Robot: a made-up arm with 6 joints. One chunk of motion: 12 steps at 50 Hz.
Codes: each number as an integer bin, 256 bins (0 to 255) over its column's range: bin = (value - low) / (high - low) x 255, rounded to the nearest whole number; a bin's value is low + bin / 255 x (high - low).
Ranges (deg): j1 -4..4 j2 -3..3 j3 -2..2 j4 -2..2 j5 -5..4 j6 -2..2
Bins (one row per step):
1: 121 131 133 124 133 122
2: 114 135 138 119 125 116
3: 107 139 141 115 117 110
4: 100 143 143 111 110 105
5: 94 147 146 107 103 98
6: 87 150 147 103 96 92
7: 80 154 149 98 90 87
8: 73 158 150 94 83 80
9: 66 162 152 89 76 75
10: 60 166 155 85 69 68
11: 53 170 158 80 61 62
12: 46 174 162 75 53 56
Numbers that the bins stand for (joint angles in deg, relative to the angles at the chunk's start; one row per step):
1: -0.20 0.08 0.09 -0.05 -0.31 -0.09
2: -0.42 0.18 0.16 -0.13 -0.59 -0.18
3: -0.64 0.27 0.21 -0.20 -0.87 -0.27
4: -0.86 0.36 0.24 -0.26 -1.12 -0.35
5: -1.05 0.46 0.29 -0.32 -1.36 -0.46
6: -1.27 0.53 0.31 -0.38 -1.61 -0.56
7: -1.49 0.62 0.34 -0.46 -1.82 -0.64
8: -1.71 0.72 0.35 -0.53 -2.07 -0.75
9: -1.93 0.81 0.38 -0.60 -2.32 -0.82
10: -2.12 0.91 0.43 -0.67 -2.56 -0.93
11: -2.34 1.00 0.48 -0.75 -2.85 -1.03
12: -2.56 1.09 0.54 -0.82 -3.13 -1.12

